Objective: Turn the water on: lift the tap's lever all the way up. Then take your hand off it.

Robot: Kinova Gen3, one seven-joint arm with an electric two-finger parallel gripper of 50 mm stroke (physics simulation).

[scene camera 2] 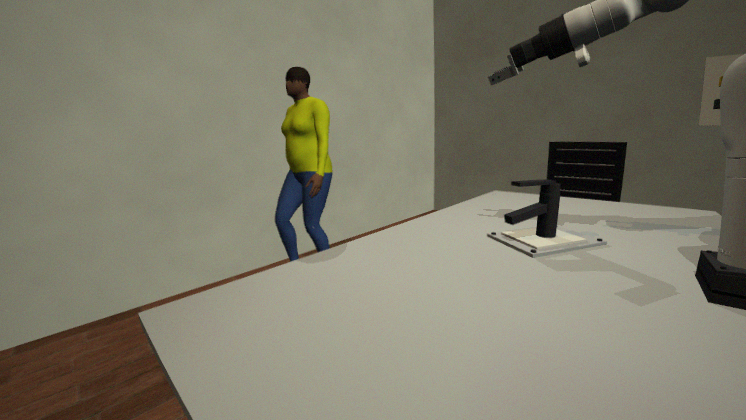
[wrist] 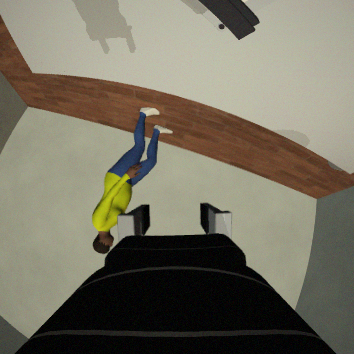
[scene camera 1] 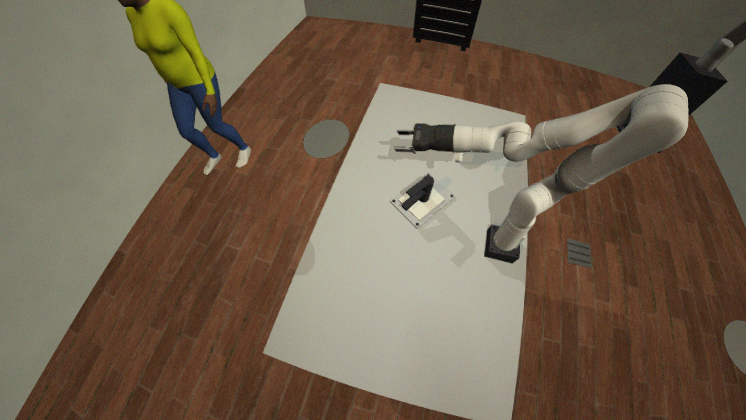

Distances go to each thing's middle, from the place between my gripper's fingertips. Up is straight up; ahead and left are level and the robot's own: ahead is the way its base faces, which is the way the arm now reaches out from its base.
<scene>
Now: the pale base plate (scene camera 2: 591, 241) 14 cm behind my hand, 5 cm to the right of it and 39 cm below it.
</scene>
